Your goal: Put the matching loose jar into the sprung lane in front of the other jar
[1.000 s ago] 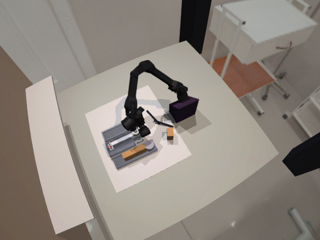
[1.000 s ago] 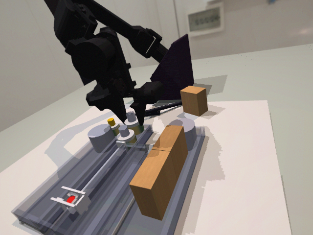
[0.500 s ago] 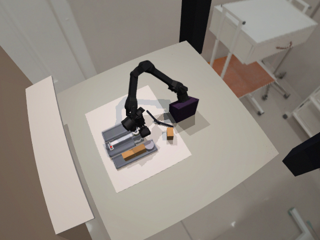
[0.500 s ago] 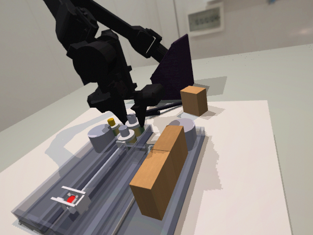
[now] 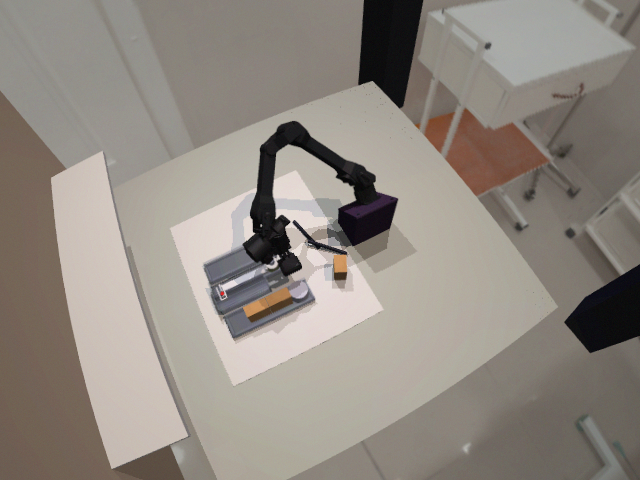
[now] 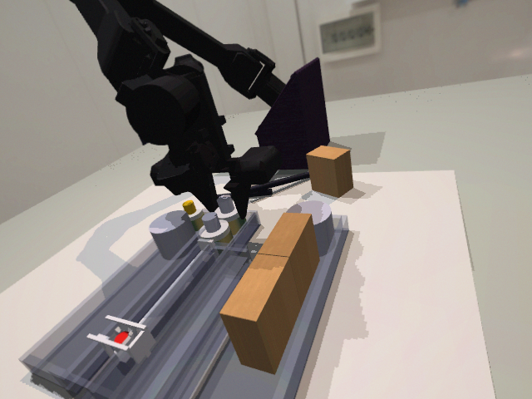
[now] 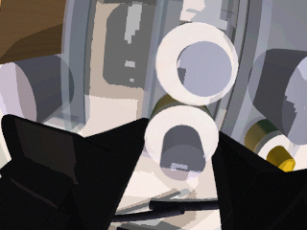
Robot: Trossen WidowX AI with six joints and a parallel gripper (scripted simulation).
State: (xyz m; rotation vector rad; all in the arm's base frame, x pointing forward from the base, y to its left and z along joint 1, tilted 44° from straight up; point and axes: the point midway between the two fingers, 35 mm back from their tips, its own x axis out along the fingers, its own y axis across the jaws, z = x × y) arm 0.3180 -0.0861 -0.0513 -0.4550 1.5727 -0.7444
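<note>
My gripper tip is now 60 mm short of the white mat, 40 mm above it and 20 mm to the left of it. Round my gripper tip: white pusher plate: 160 mm ahead, 10 mm to the left, 10 mm above; wooden block: 140 mm to the left, 130 mm behind; clear lane tray: 150 mm ahead, 20 mm below.
</note>
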